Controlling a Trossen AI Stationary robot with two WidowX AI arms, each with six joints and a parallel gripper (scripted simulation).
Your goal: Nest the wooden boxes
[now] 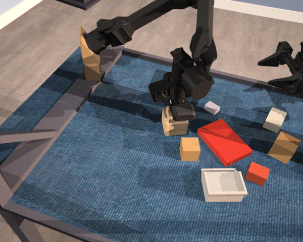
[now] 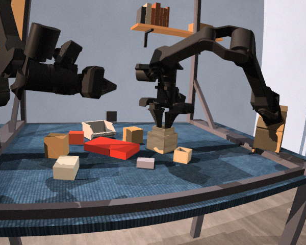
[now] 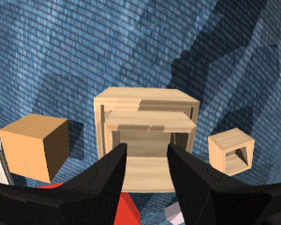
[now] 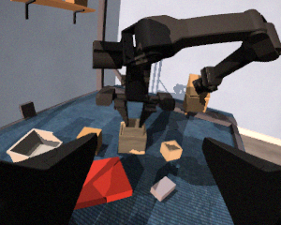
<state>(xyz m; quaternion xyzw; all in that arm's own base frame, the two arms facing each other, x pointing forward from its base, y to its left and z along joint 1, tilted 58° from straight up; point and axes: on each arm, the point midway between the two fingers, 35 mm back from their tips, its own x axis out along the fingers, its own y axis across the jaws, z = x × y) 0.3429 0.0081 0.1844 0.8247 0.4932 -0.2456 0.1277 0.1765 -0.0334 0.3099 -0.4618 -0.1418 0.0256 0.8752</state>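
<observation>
Now: left hand 14 cm short of the lavender block, 9 cm above it and 8 cm to the left of it. The rest, counted from my left hand: beige block: 29 cm to the right, 19 cm ahead, 8 cm below; flat red block: 17 cm to the right, 8 cm below, 2 cm ahead; red cube: 29 cm to the right, 8 cm below, 6 cm behind.
My right gripper is now 22 cm past the red cube, 19 cm above it and 6 cm to the left of it. From my right hand the other things lie so: beige block 19 cm below, 6 cm to the right, 2 cm ahead; flat red block 20 cm below, 15 cm behind, 6 cm to the left; lavender block 20 cm below, 14 cm to the left, 2 cm behind.
</observation>
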